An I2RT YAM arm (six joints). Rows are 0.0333 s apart.
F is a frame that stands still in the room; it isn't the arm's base.
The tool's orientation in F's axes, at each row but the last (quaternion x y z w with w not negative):
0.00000 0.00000 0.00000 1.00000
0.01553 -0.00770 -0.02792 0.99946
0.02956 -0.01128 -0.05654 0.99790
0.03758 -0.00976 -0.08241 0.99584
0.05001 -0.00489 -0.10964 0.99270
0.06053 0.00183 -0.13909 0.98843
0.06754 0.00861 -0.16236 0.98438
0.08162 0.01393 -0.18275 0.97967
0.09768 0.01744 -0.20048 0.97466
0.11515 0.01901 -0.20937 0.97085
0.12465 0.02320 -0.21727 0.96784
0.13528 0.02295 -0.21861 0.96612
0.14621 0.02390 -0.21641 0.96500
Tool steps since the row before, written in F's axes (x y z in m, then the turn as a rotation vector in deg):
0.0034 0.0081 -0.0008 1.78 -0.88 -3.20
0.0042 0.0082 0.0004 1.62 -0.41 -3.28
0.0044 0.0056 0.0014 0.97 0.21 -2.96
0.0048 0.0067 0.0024 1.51 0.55 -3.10
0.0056 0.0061 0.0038 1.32 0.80 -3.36
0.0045 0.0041 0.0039 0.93 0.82 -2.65
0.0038 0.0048 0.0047 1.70 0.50 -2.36
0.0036 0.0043 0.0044 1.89 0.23 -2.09
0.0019 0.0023 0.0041 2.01 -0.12 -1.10
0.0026 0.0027 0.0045 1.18 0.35 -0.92
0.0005 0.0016 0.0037 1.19 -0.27 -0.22
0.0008 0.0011 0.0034 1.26 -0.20 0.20
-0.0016 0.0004 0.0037 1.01 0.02 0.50
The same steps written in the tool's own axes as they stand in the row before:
0.0034 0.0081 -0.0008 1.78 -0.88 -3.20
0.0037 0.0084 0.0001 1.59 -0.42 -3.29
0.0038 0.0061 0.0010 0.88 0.14 -2.99
0.0037 0.0076 0.0018 1.36 0.55 -3.17
0.0041 0.0075 0.0031 1.12 0.73 -3.45
0.0031 0.0056 0.0033 0.72 0.72 -2.74
0.0019 0.0063 0.0040 1.54 0.71 -2.41
0.0016 0.0059 0.0036 1.80 0.57 -2.10
0.0006 0.0036 0.0036 1.97 0.48 -1.07
0.0009 0.0044 0.0037 1.01 0.60 -0.99
-0.0006 0.0025 0.0032 1.21 0.22 -0.16
-0.0001 0.0022 0.0030 1.20 0.42 0.23
-0.0020 0.0007 0.0034 0.85 0.58 0.45

